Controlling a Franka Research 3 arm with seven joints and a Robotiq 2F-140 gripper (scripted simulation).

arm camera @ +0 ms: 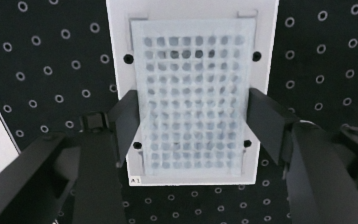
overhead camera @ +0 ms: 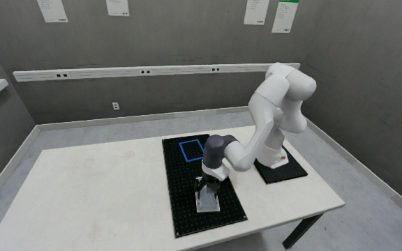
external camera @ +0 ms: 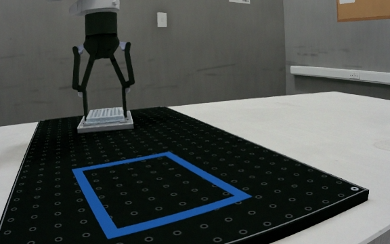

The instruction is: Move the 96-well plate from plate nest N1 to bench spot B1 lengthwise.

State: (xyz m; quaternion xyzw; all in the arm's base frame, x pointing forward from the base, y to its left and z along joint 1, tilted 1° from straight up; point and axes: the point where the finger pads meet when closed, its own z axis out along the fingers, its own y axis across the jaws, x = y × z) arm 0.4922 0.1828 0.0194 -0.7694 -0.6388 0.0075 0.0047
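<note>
Now: the plate nest N1 30 mm below my hand. From my hand the other things lie so: clear 96-well plate: 20 mm below.
</note>
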